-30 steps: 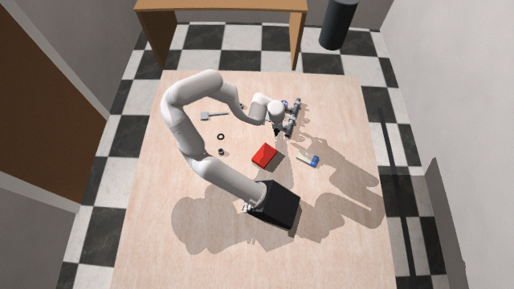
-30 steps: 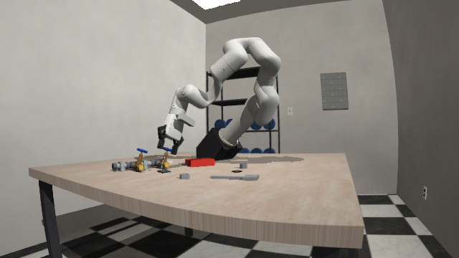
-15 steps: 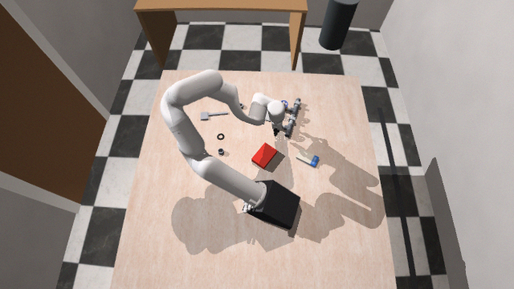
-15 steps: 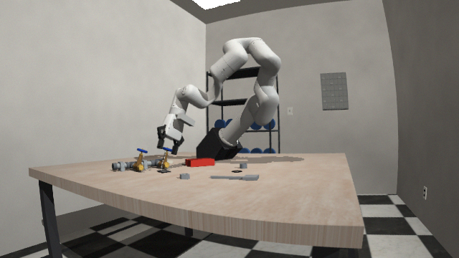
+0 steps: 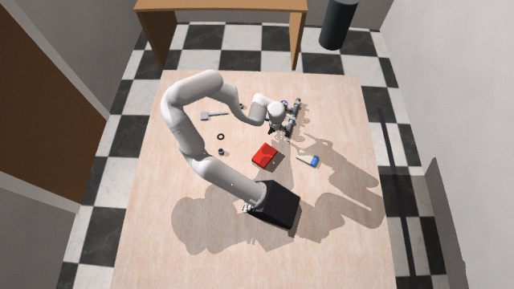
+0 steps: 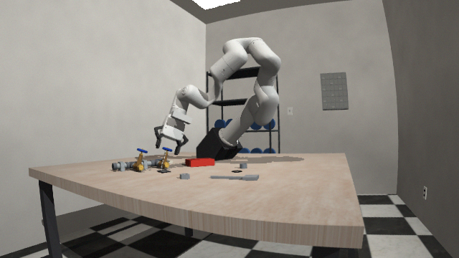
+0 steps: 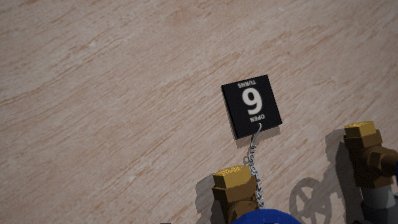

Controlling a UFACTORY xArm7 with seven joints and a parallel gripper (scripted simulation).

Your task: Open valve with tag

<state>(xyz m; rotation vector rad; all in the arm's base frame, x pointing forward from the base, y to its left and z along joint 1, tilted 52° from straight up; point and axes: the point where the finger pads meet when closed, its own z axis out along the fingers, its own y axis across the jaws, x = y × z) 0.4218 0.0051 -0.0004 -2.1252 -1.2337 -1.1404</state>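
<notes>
The black tag is 8 cm below my hand, 7 cm ahead of it and 6 cm to the left of it. The rest, counted from my hand: red block (17 cm behind, 7 cm below, 2 cm to the left); white box (20 cm to the right, 12 cm behind, 8 cm below); grey flat tool (39 cm to the left, 8 cm below).
</notes>
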